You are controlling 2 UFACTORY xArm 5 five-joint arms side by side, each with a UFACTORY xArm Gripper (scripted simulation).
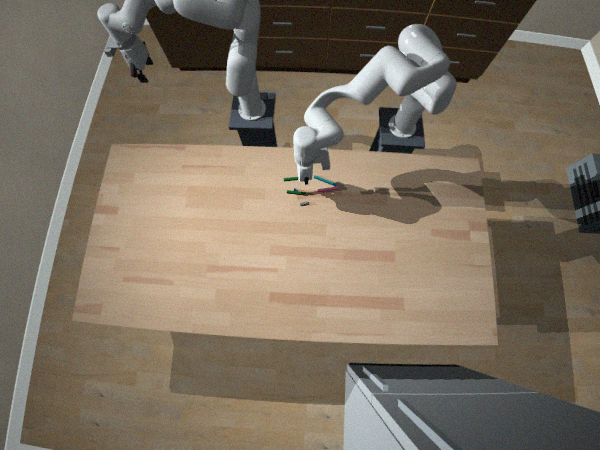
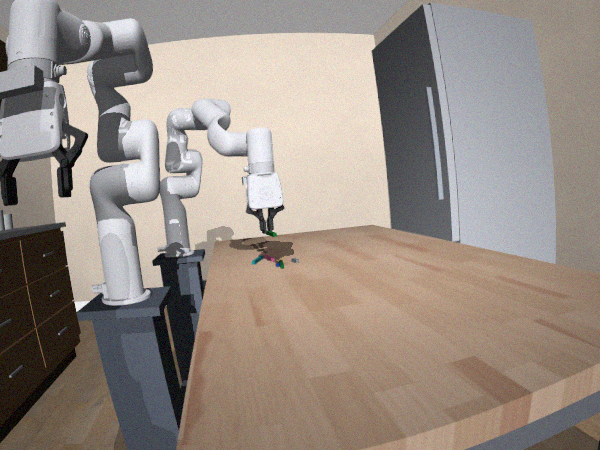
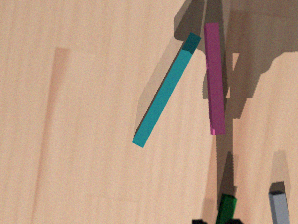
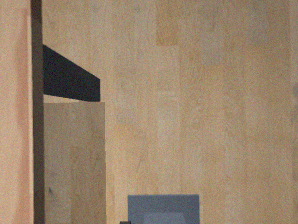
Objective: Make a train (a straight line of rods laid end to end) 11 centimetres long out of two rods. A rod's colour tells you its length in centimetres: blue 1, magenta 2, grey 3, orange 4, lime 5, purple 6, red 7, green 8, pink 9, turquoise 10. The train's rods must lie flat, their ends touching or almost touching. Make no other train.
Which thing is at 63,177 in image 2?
The right gripper.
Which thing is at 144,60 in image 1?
The right gripper.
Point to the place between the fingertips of the left gripper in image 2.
267,233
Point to a pink rod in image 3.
211,30
